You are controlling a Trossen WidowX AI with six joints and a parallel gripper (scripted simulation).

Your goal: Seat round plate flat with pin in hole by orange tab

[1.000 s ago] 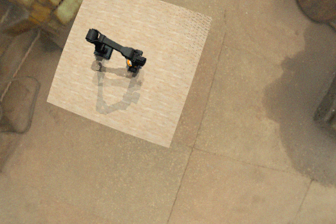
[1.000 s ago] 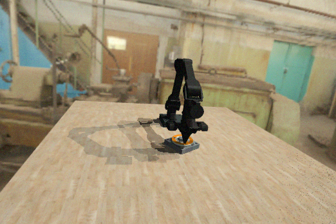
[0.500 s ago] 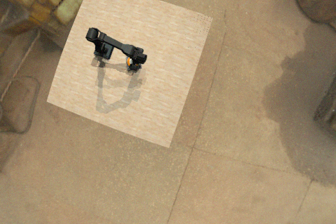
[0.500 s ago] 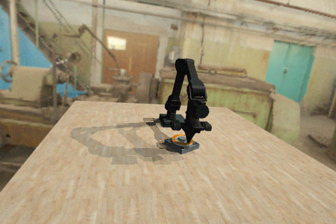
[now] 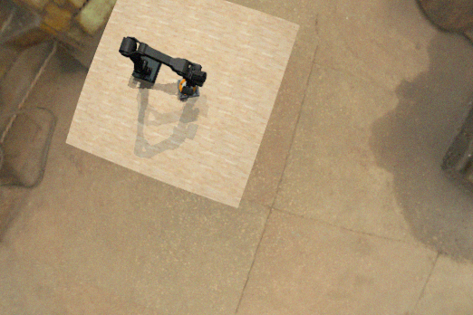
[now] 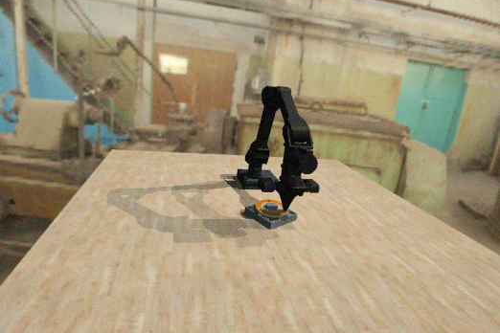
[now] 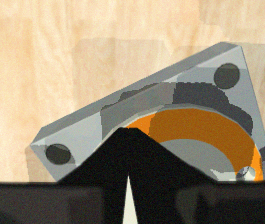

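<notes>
My gripper tip is now 30 mm past the round plate, 10 mm to the left of it and 10 mm above it. Round my gripper tip: base: 40 mm behind, 30 mm to the right, 20 mm below.
</notes>
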